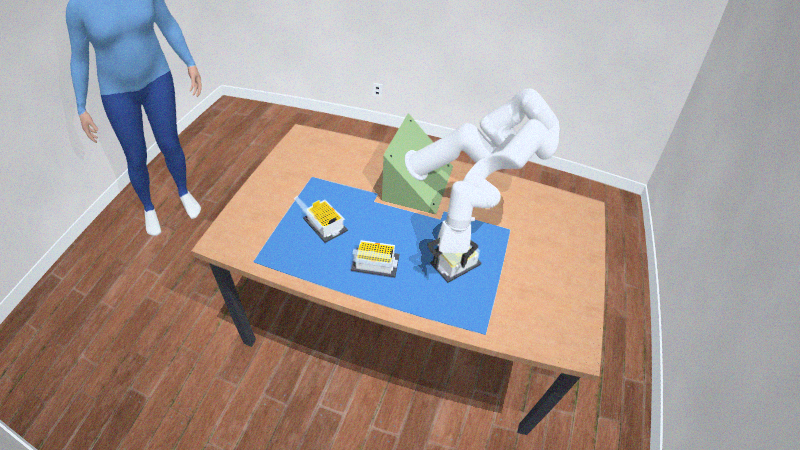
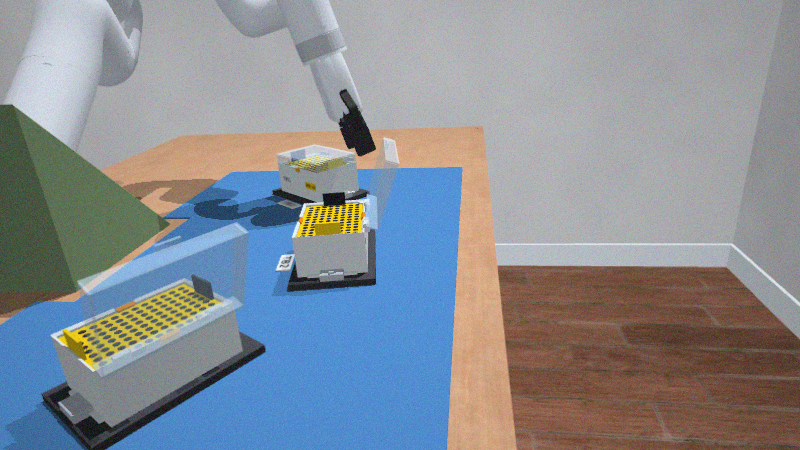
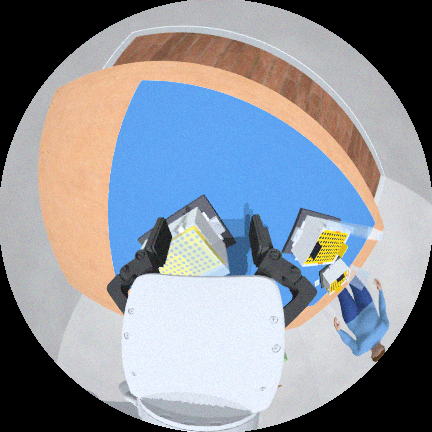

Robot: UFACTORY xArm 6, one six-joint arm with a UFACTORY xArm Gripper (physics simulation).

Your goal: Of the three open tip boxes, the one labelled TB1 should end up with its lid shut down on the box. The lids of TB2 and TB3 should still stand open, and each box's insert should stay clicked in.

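Places are measured from the arm's base along level axes (x ahead, y left, z up), in centimetres.
Pixels of known places: gripper, fingertip midpoint: [image 1: 449,265] [image 2: 361,149] [image 3: 207,225]; arm's base, origin of the base link: [image 1: 415,165] [image 2: 25,171].
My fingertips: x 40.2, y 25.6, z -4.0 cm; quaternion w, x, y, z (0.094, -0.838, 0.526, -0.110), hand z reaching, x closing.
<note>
For each thing: its middle in the pictures, then the offset to it from my fingertips. "pt": a spot on its surface instead. Level surfaces: height alone.
- white tip box, body centre: [image 3: 185,258] [image 2: 312,175] [image 1: 455,254] dx -9.5, dy +0.3, dz -4.7 cm
- TB2 card, surface spot: [image 2: 285,262] pt dx -4.9, dy -26.9, dz -8.4 cm
- third box, body centre: [image 2: 146,340] [image 1: 327,217] [image 3: 332,279] dx -9.2, dy -49.3, dz -5.3 cm
- blue mat, its level: dz -8.6 cm
- wooden table, its level: dz -8.9 cm
A white tip box [image 1: 457,267] [image 2: 318,184] [image 3: 213,245] under the arm has its clear lid down over a yellow insert; its label card [image 2: 289,204] is unreadable. The middle box [image 1: 374,261] [image 2: 330,254] [image 3: 306,242], beside the TB2 card [image 2: 285,262], has its lid [image 2: 383,181] [image 3: 361,229] standing open. The third box [image 1: 331,227] [image 2: 156,369] also has its lid [image 1: 301,205] [image 2: 223,254] open; its label does not show. The yellow inserts of both open boxes look seated. My gripper [image 1: 452,256] [image 2: 365,151] [image 3: 207,225] is open and empty, above the lidded box.
All the boxes sit on dark bases on the blue mat [image 1: 335,263] [image 2: 413,335] [image 3: 200,140]. The wooden table [image 1: 559,263] [image 3: 75,175] extends beyond it. The green arm mount [image 1: 402,179] [image 2: 39,223] stands at the back. A person [image 1: 128,55] [image 3: 365,325] stands beyond the table.
</note>
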